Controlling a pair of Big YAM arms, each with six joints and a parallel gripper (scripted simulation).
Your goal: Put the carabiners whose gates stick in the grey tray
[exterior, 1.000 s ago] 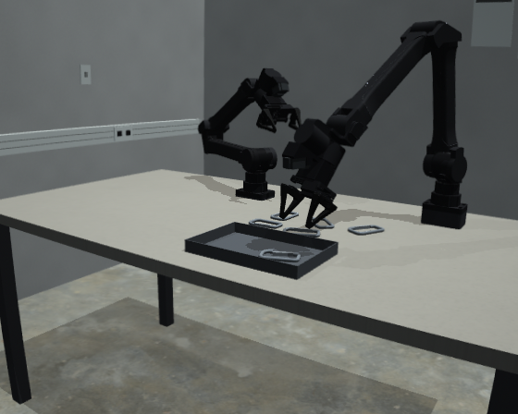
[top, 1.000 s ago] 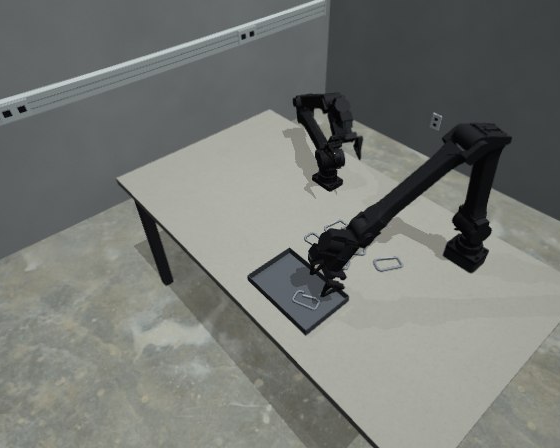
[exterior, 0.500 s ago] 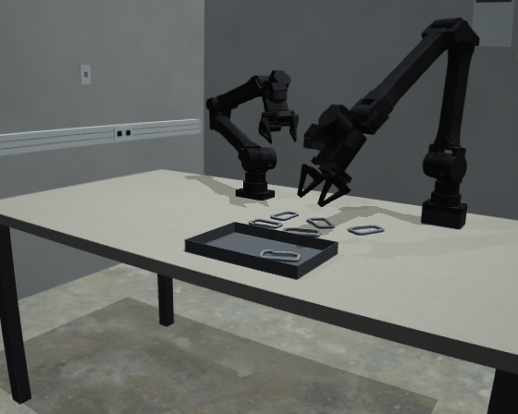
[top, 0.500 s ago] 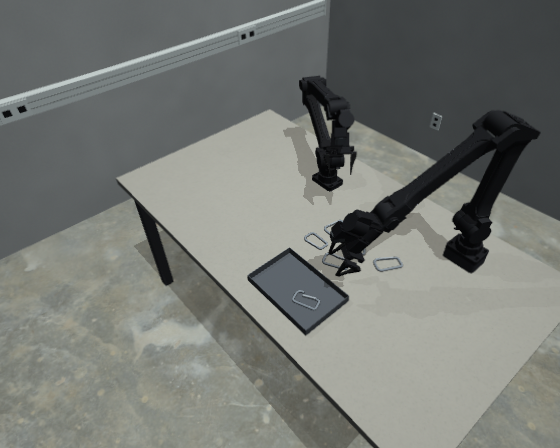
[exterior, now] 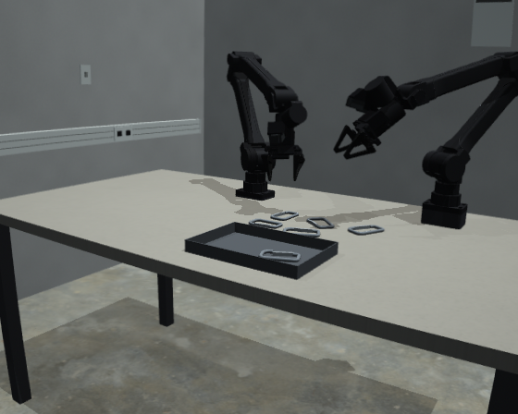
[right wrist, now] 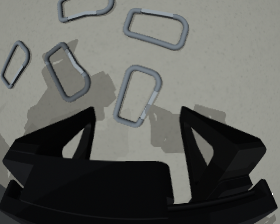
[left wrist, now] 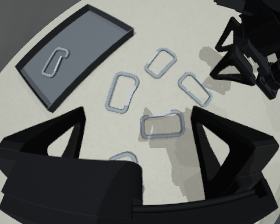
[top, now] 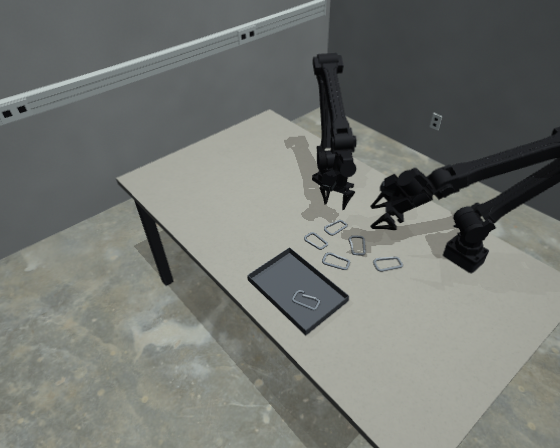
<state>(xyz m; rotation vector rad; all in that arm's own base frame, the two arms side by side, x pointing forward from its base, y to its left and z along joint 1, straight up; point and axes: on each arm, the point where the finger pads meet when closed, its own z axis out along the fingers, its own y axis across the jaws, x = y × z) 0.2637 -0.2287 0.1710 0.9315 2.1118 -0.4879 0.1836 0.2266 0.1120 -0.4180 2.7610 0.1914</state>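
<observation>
Right now the grey tray is 33 cm ahead of my right hand, 12 cm to the left of it and 11 cm below it.
</observation>
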